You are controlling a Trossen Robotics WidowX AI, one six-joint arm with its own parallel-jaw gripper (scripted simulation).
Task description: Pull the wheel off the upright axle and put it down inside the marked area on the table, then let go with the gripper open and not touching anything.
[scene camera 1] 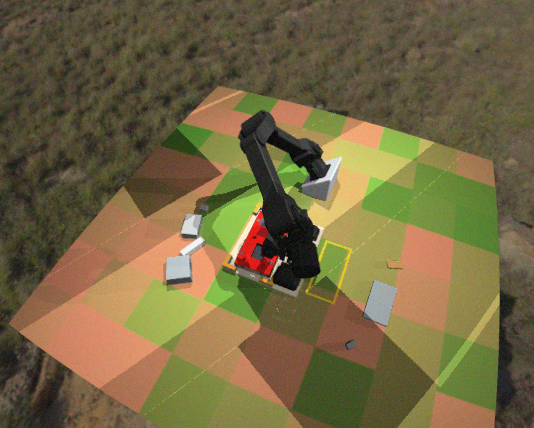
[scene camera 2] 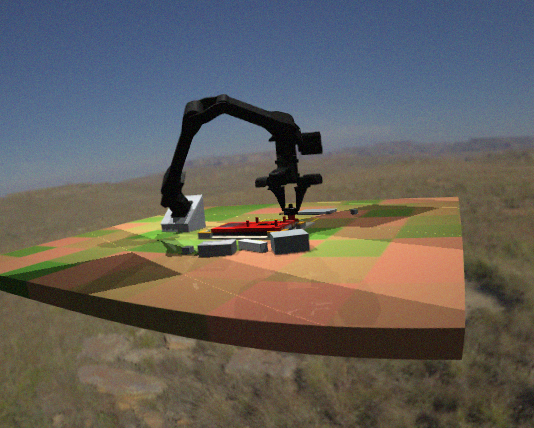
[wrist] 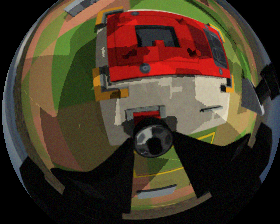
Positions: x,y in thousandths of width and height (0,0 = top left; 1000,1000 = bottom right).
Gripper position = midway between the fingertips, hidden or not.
gripper: scene camera 1 553,630; scene camera 2 544,494; wrist 545,618
red board: scene camera 1 469,604; scene camera 2 486,534; wrist 495,208
